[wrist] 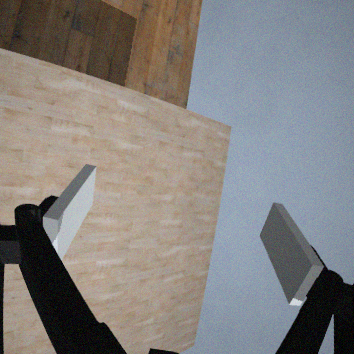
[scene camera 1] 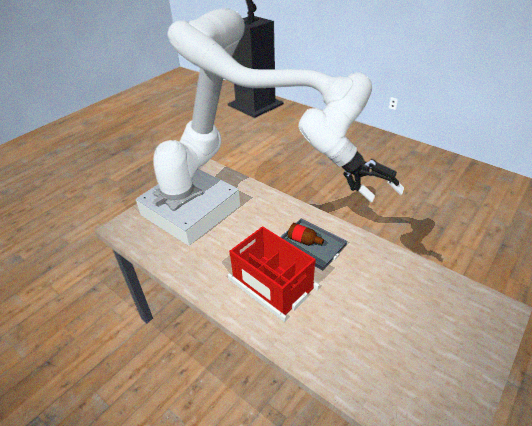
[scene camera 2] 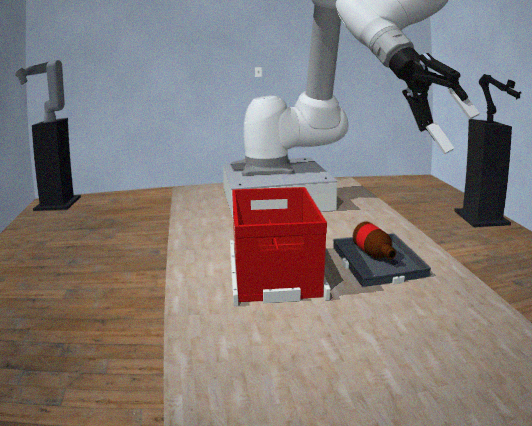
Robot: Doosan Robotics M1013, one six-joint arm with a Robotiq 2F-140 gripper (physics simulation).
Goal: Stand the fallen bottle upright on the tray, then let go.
Labels:
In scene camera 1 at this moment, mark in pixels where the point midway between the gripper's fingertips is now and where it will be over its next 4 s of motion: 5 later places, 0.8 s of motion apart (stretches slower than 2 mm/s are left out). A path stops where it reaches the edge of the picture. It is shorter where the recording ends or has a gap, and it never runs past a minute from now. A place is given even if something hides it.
My gripper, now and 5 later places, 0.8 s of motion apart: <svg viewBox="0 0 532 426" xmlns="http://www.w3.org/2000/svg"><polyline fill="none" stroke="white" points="386,195 386,195 385,196 384,196 357,197 324,199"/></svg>

